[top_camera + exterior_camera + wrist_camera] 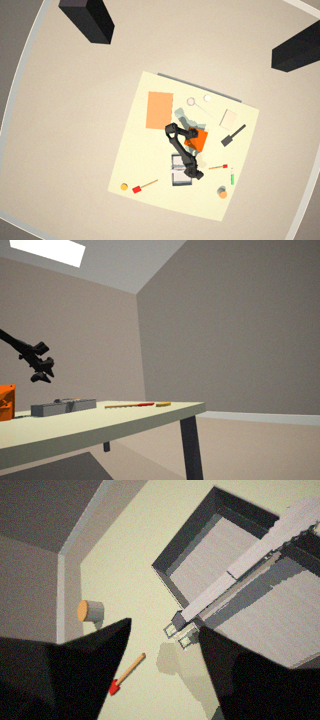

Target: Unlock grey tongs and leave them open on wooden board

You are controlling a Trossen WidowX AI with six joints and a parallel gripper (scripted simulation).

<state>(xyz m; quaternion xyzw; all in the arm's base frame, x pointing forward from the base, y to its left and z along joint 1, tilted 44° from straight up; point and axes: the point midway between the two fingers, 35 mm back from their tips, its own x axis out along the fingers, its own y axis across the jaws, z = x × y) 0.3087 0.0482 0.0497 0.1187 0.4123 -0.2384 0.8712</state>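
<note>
My gripper tip is 6 cm short of the roasting tin, 5 cm to the left of it and 17 cm above it. From my gripper tip the other things lie so: white block (50 cm behind, 34 cm to the left, 19 cm below); black scraper (35 cm behind, 42 cm to the left, 20 cm below); wooden board (48 cm behind, 37 cm to the right, 19 cm below).
</note>
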